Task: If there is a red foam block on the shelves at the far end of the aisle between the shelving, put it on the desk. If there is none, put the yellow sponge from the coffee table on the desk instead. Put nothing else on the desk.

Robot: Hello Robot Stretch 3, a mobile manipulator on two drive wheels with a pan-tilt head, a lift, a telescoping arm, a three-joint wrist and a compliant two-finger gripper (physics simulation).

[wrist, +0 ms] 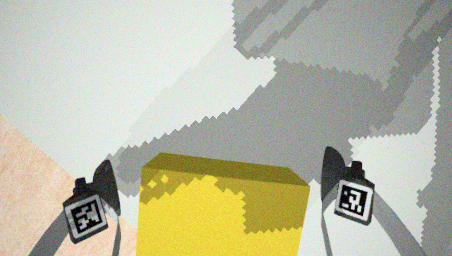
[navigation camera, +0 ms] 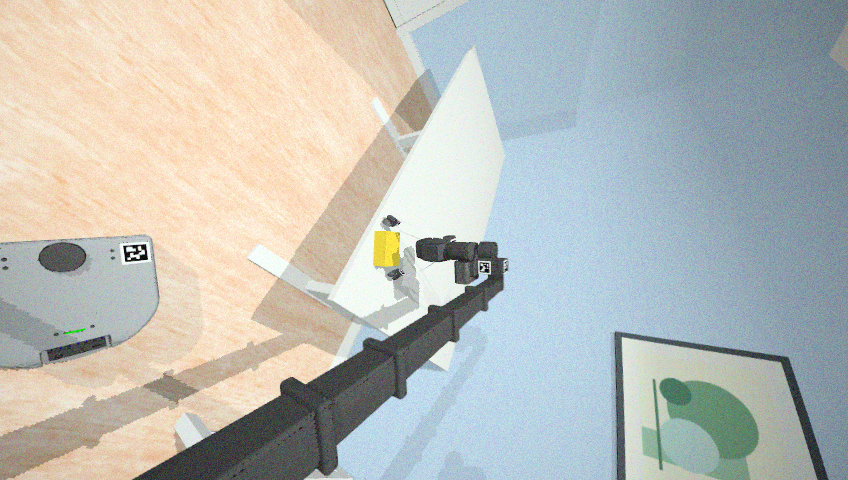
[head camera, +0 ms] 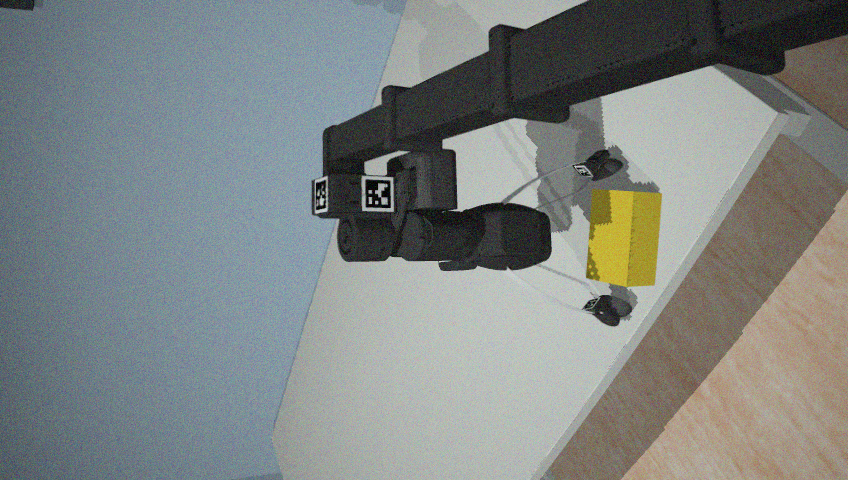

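Where they show: gripper, fingertip midpoint: [head camera: 620, 237]; robot's base, link origin: [navigation camera: 64, 255].
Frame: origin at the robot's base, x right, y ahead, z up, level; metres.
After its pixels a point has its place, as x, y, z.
Observation:
The yellow sponge [head camera: 642, 237] {0.539, -0.019, 0.747} [navigation camera: 383, 248] {0.539, -0.017, 0.758} [wrist: 215, 225] is a yellow block on the white desk [head camera: 416, 368] {1.080, 0.190, 0.720} [navigation camera: 458, 148] {1.138, 0.395, 0.721} [wrist: 75, 60], near its long front edge, and looks to rest on the top. My gripper [head camera: 605, 237] {0.591, -0.021, 0.725} [navigation camera: 392, 247] {0.591, -0.021, 0.725} [wrist: 220, 173] {0.591, -0.021, 0.725} is open around it. One fingertip stands on each side of the sponge, with a visible gap on both sides in the wrist view. The sponge's near part is cut off in the wrist view. A red foam block, the shelves and the coffee table do not show in these views.
My dark telescoping arm [head camera: 606, 59] {0.264, -0.089, 1.074} [navigation camera: 363, 386] {0.157, -0.089, 1.076} reaches across above the desk's end. A blue wall [head camera: 148, 237] {1.515, -0.054, 1.114} [navigation camera: 595, 237] {1.510, -0.059, 1.284} stands behind the desk. A framed green picture [navigation camera: 708, 410] {1.037, -0.548, 1.580} hangs on it. My grey base [navigation camera: 77, 297] {0.013, -0.103, 0.160} stands on the wooden floor [navigation camera: 178, 148] {0.286, 0.358, 0.001}.

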